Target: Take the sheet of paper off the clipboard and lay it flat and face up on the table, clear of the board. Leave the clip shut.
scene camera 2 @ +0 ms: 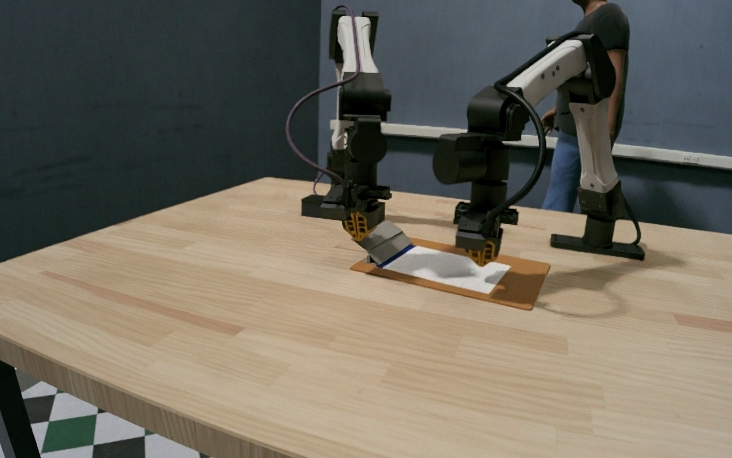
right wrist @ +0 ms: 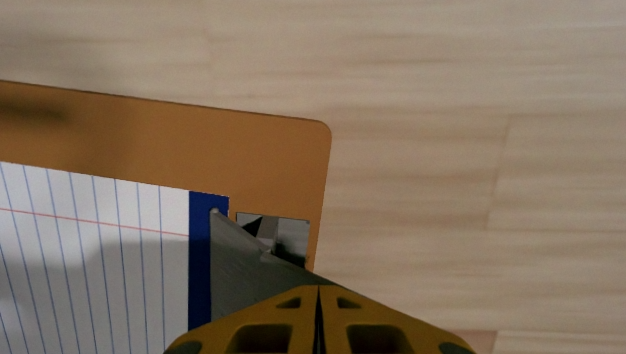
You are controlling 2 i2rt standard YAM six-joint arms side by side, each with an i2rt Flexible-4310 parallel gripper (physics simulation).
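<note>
The brown clipboard (scene camera 2: pixel 523 286) (right wrist: pixel 270 155) lies on the table with the lined white sheet (scene camera 2: pixel 423 263) (right wrist: pixel 140 207) on it, lines up. The sheet's blue top band (scene camera 2: pixel 398 256) (right wrist: pixel 199 260) runs along the jaw of the grey metal clip (scene camera 2: pixel 385 243) (right wrist: pixel 240 270), whose lever slants up toward the left in the scene view. My right gripper (scene camera 2: pixel 360 238) (right wrist: pixel 318 301) is shut and empty at the lever's raised outer end; contact cannot be told. My left gripper (scene camera 2: pixel 482 263) looks shut, tips down low over the sheet near its free end; its shadow falls there.
The wooden table (scene camera 2: pixel 269 334) (right wrist: pixel 450 150) carries both arm bases, the right arm's base (scene camera 2: pixel 318 206) at the back left and the left arm's base (scene camera 2: pixel 596 246) at the back right. A person (scene camera 2: pixel 601 81) stands behind the table.
</note>
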